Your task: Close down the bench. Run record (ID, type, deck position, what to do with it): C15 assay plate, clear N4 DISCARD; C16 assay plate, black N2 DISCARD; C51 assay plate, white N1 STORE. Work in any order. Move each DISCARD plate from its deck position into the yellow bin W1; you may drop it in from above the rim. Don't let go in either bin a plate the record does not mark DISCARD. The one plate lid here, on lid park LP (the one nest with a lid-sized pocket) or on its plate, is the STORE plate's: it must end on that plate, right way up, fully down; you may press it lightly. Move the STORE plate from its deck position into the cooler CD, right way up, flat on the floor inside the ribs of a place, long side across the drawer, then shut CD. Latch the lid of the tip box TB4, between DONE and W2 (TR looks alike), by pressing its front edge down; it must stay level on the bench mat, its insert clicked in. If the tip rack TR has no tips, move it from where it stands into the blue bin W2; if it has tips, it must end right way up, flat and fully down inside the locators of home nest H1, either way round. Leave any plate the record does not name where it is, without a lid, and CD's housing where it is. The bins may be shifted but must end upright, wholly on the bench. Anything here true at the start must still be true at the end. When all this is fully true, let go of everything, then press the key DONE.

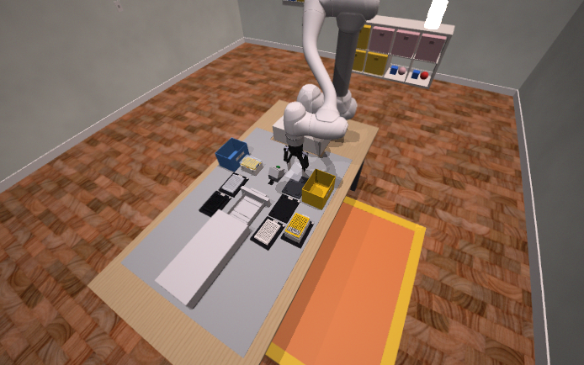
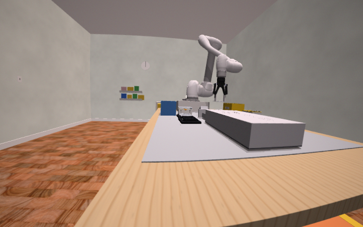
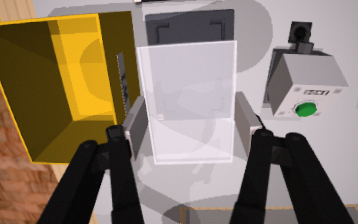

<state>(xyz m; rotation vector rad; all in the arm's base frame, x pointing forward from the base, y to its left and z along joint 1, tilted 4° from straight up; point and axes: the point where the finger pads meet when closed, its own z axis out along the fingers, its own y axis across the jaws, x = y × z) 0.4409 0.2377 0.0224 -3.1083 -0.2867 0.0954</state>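
The plate lid lies 2 cm below my hand. The rest, counted from my hand: grey lid park: 15 cm below; then yellow bin W1: 2 cm behind, 15 cm to the left, 12 cm below; then done key: 1 cm behind, 16 cm to the right, 9 cm below.
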